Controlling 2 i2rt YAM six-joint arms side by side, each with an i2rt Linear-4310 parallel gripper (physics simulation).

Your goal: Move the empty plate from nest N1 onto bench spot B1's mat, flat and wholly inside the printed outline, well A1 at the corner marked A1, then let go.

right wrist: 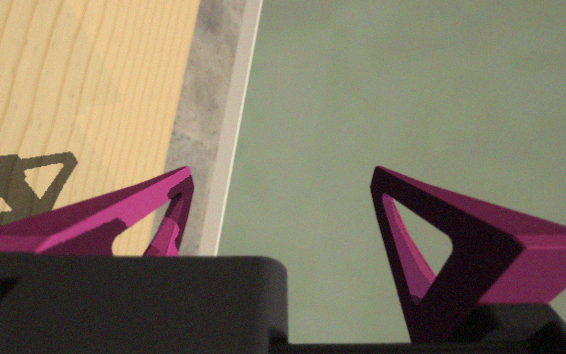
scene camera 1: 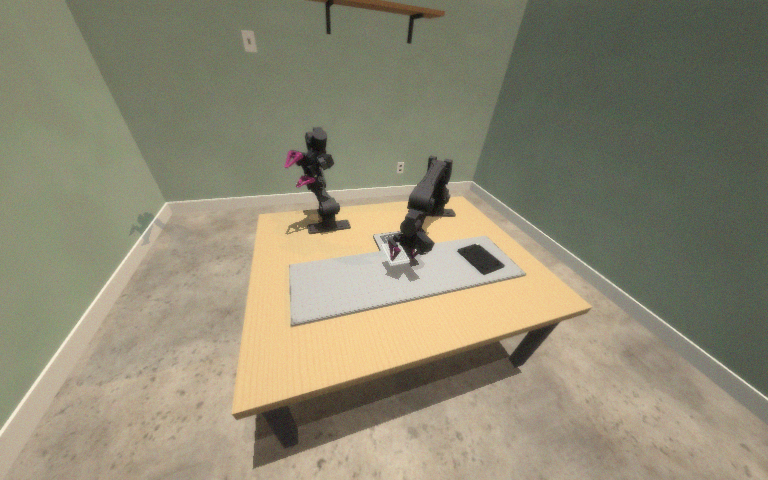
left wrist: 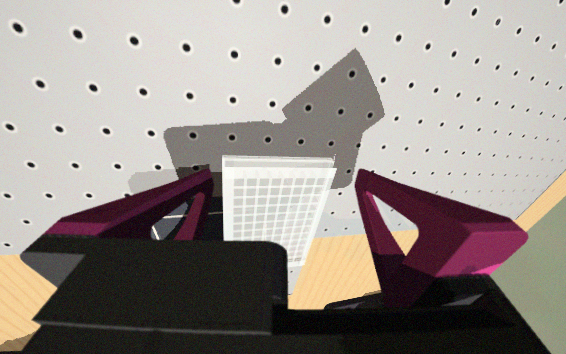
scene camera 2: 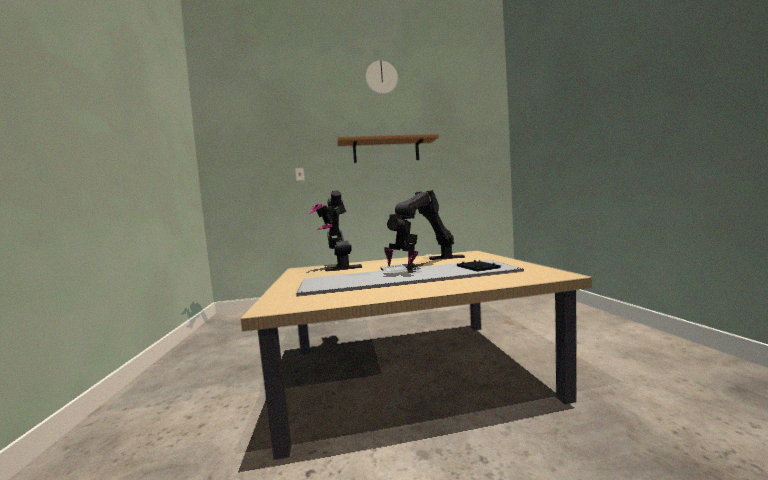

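Pixels of known places: left gripper, between the fingertips: [scene camera 1: 401,259] [left wrist: 284,177] [scene camera 2: 399,266]; right gripper, between the fingertips: [right wrist: 282,176] [scene camera 1: 291,177] [scene camera 2: 313,221]; left arm's base, origin of its link: [scene camera 1: 437,213] [scene camera 2: 446,257]; right arm's base, origin of its link: [scene camera 1: 329,227] [left wrist: 366,302] [scene camera 2: 343,268].
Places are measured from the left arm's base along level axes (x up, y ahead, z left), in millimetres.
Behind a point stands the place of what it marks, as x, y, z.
The white gridded plate [scene camera 1: 403,260] {28, 422, -268} [scene camera 2: 394,270] {26, 433, -299} [left wrist: 275,205] {28, 394, -287} is at the back edge of the grey pegboard. My left gripper [scene camera 1: 404,253] {40, 429, -278} [scene camera 2: 400,267] {40, 429, -278} [left wrist: 284,177] {40, 429, -278} is open around it; a gap shows on each side between plate and fingertips. A dark-edged piece with a white line [scene camera 1: 376,242] {7, 276, -365} shows partly behind the plate, hidden by the arm; whether it is nest N1 or B1's mat I cannot tell. Corner marks and well A1 are too small to read. My right gripper [scene camera 1: 292,176] {268, 189, -716} [scene camera 2: 314,220] {268, 189, -716} [right wrist: 282,176] {268, 189, -716} is open and empty, raised high at the picture's left.
The grey pegboard [scene camera 1: 339,288] {13, 550, -520} [scene camera 2: 339,283] {11, 563, -523} [left wrist: 100,60] {13, 459, -168} lies along the wooden table [scene camera 1: 407,339] {0, 751, -307} [scene camera 2: 419,300] {-7, 800, -214}. A black flat holder with small raised corners [scene camera 1: 480,258] {25, 412, 72} [scene camera 2: 478,265] {25, 428, 73} sits on its right end. A wall shelf [scene camera 1: 385,6] [scene camera 2: 387,139] hangs behind the arms.
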